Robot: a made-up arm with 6 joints.
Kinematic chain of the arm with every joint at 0, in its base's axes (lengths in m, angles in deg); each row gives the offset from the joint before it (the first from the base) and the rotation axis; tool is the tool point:
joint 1: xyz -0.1 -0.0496 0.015 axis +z
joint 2: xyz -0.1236 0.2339 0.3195 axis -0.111 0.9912 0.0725
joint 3: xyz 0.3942 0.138 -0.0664 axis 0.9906 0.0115 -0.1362
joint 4: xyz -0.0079 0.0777 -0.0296 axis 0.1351 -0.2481 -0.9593
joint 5: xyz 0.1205 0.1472 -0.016 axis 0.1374 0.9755 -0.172
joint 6: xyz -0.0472 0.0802 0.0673 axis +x
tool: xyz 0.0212 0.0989 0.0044
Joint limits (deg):
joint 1: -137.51..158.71
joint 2: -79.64..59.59
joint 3: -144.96..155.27
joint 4: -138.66..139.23
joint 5: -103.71..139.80
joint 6: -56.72..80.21
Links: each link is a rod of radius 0.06 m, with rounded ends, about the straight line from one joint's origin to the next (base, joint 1, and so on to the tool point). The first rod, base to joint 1, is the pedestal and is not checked.
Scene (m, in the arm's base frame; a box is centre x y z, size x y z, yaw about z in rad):
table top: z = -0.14
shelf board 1: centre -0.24 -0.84 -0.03 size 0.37 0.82 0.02 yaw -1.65
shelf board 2: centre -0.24 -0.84 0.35 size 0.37 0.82 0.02 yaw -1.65
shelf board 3: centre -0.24 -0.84 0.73 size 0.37 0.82 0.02 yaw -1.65
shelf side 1: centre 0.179 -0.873 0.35 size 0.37 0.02 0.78 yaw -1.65
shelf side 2: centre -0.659 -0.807 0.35 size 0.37 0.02 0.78 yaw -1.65
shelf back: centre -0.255 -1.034 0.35 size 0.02 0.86 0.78 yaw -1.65
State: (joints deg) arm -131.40 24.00 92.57 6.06 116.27 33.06
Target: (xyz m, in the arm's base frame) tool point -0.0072 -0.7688 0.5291
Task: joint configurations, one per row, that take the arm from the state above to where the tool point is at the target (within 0.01 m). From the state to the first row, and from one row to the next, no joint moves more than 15 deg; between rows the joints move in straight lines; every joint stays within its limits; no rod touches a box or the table.
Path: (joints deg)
1: -126.27 29.02 105.44 -5.11 110.44 28.83
2: -121.13 34.04 118.31 -16.29 104.60 24.60
3: -116.00 39.06 131.18 -27.46 98.77 20.37
4: -110.87 44.08 144.05 -38.63 92.93 16.14
5: -101.75 30.42 140.05 -43.58 95.44 14.90
6: -92.63 16.75 136.06 -48.52 97.94 13.66
7: -100.70 12.93 122.73 -34.75 103.60 18.93
8: -108.77 9.10 109.41 -20.98 109.25 24.20
9: -116.85 5.27 96.09 -7.21 114.91 29.46

